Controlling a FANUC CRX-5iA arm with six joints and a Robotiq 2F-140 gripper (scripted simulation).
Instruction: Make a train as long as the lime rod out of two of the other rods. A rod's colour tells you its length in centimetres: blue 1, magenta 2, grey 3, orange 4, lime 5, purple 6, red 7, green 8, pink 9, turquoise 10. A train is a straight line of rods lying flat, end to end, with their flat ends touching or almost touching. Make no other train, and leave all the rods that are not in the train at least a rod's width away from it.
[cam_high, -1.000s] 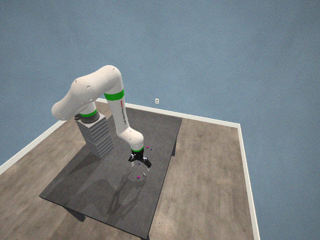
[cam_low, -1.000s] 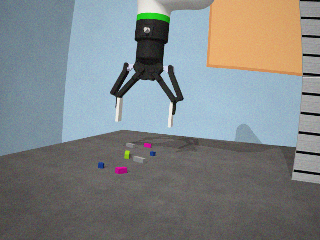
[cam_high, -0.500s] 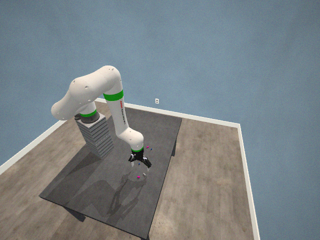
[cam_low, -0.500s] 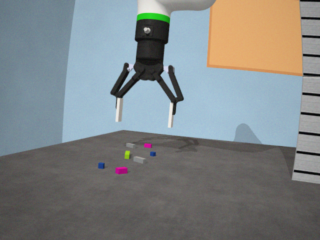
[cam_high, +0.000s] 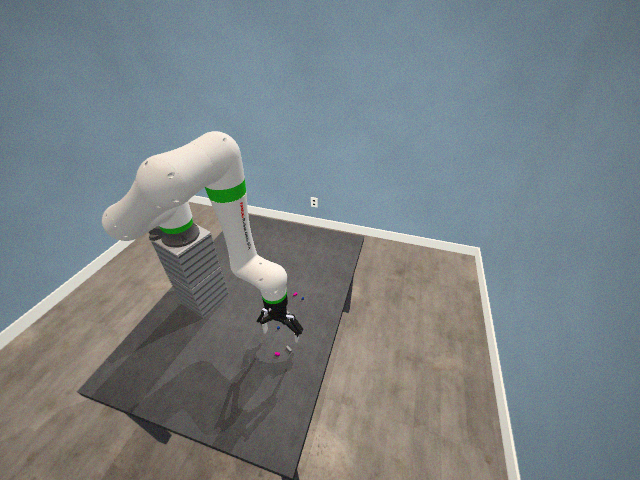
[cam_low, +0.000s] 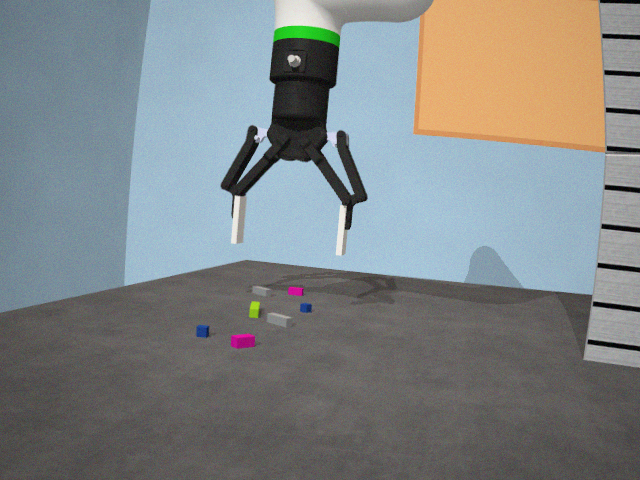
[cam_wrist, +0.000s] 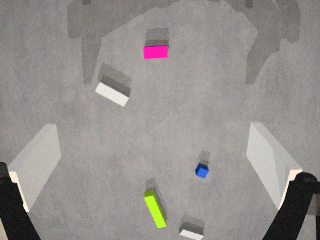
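The lime rod is 2 cm ahead of my hand, 12 cm to the left of it and 7 cm below it.
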